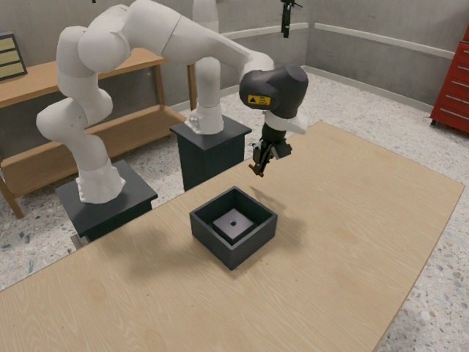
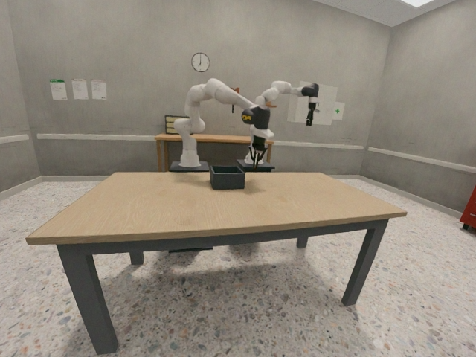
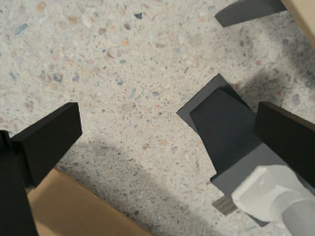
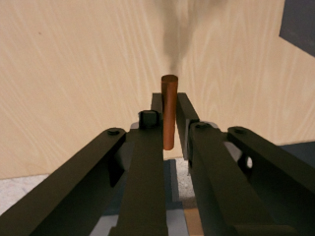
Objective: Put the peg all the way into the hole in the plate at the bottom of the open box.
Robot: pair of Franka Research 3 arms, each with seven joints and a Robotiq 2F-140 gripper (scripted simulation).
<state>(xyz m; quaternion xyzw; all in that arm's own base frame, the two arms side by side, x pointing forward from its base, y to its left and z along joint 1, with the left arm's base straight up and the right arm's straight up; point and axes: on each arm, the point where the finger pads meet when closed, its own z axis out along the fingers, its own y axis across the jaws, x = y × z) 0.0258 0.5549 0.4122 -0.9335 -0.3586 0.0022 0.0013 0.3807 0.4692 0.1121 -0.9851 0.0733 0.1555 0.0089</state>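
My right gripper is now 2 cm past the brown peg, 1 cm to the right of it and 3 cm above it. Round my right hand: dark grey box 6 cm ahead, 24 cm to the right, 9 cm below; grey plate 6 cm ahead, 24 cm to the right, 7 cm below.
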